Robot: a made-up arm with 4 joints.
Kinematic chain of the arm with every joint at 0, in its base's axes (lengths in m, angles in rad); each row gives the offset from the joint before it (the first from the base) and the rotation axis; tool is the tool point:
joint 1: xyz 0 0 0.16 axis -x
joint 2: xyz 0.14 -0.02 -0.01 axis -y
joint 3: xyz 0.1 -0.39 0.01 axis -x
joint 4: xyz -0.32 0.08 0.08 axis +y
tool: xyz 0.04 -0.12 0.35
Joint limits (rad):
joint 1: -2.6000..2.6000
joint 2: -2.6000..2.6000
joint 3: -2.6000..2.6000
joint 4: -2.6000..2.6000
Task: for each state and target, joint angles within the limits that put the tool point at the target. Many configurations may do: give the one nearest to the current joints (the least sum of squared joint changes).
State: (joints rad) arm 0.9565 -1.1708 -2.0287 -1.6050
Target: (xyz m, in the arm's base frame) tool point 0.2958 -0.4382 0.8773
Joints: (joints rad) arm 0.4236 -1.9211 -1.5345 -1.0703
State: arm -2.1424 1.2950 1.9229 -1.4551
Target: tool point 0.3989 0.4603 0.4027
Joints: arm -2.4251 1.9057 2.1525 -1.2141
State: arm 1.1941 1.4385 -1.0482 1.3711
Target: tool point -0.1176 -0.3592 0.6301
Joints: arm 0.8805 1.6559 -0.5069 0.7781
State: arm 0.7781 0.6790 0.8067 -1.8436
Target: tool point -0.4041 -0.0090 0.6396
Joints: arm 1.5204 -0.0320 0.9247 -2.0834
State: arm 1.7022 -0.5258 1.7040 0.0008
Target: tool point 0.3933 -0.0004 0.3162
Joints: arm 1.2963 -1.3782 0.9185 0.5516
